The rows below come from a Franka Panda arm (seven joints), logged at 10 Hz.
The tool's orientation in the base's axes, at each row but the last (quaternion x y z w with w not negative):
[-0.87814, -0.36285, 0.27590, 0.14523]
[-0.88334, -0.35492, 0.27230, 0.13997]
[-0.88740, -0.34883, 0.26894, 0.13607]
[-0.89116, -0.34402, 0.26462, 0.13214]
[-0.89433, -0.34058, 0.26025, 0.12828]
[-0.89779, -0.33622, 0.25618, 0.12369]
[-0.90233, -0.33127, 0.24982, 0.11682]
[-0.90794, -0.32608, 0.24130, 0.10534]
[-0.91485, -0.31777, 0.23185, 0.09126]
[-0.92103, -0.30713, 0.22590, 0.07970]
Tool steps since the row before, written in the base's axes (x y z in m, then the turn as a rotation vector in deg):
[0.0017, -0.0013, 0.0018, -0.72, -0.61, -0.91]
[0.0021, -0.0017, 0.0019, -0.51, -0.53, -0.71]
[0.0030, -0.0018, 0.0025, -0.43, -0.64, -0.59]
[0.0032, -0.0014, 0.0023, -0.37, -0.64, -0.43]
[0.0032, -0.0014, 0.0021, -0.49, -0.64, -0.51]
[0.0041, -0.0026, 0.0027, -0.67, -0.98, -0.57]
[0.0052, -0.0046, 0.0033, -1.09, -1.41, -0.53]
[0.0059, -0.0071, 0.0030, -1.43, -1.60, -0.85]
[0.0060, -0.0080, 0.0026, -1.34, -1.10, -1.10]
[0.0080, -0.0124, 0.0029, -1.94, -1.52, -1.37]
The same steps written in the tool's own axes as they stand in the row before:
[-0.0006, 0.0010, -0.0025, -0.51, 0.44, 1.12]
[-0.0007, 0.0015, -0.0029, -0.41, 0.41, 0.84]
[-0.0004, 0.0019, -0.0039, -0.48, 0.48, 0.69]
[0.0002, 0.0018, -0.0038, -0.50, 0.44, 0.53]
[0.0003, 0.0019, -0.0036, -0.55, 0.41, 0.66]
[-0.0001, 0.0031, -0.0046, -0.87, 0.59, 0.79]
[-0.0008, 0.0050, -0.0058, -1.44, 0.67, 0.96]
[-0.0017, 0.0076, -0.0058, -1.67, 0.75, 1.40]
[-0.0018, 0.0087, -0.0053, -1.21, 0.48, 1.59]
[-0.0029, 0.0133, -0.0064, -1.79, 0.58, 2.10]

